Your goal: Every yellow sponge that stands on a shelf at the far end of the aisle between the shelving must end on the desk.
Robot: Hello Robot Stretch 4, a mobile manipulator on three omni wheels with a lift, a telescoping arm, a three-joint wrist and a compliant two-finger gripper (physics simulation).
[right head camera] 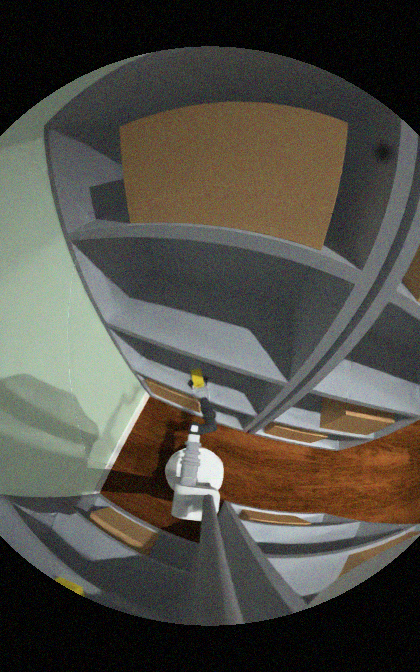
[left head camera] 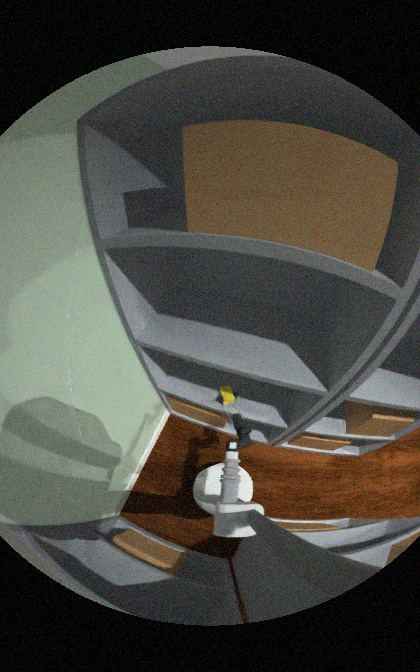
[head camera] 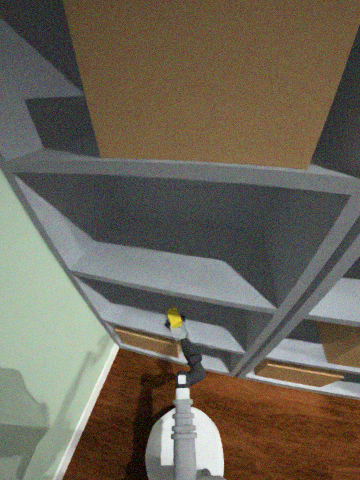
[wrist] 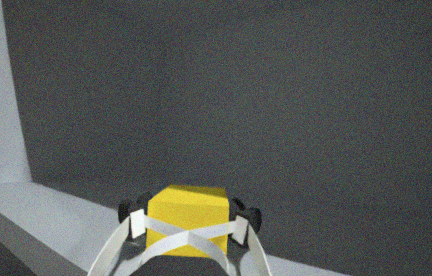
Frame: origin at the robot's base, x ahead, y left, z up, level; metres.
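Seen in the pictures: gripper, fingertip midpoint: (head camera: 173, 317) (wrist: 190, 211).
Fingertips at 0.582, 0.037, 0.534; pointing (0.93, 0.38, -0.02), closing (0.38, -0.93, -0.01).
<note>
Offsets run from my fingertips to a thing's top centre, as dx, dy, dz. Level surfaces: height alone.
A yellow sponge {+0.001, -0.002, +0.017} (head camera: 174, 318) (left head camera: 227, 395) (right head camera: 198, 378) (wrist: 188, 210) stands at a low shelf {dz -0.028} (head camera: 220, 337) of the unit beside the green wall. My gripper (head camera: 175, 321) (left head camera: 227, 397) (right head camera: 198, 382) (wrist: 190, 211) is shut on this sponge, with one fingertip pressed against each side in the wrist view. Whether the sponge's underside touches the shelf is hard to tell. A second yellow sponge (right head camera: 69, 585) shows partly at the lower left edge of the right head camera view, at the opposite shelving. The desk does not show in these views.
A large brown box {+0.036, -0.115, +1.157} (head camera: 210, 85) (left head camera: 287, 192) (right head camera: 232, 172) fills an upper shelf above. Low brown boxes (head camera: 145, 342) (head camera: 298, 374) lie on the bottom shelves. The green wall (head camera: 40, 300) stands at the left. Opposite shelving (left head camera: 115, 565) (right head camera: 75, 537) stands behind my base.
</note>
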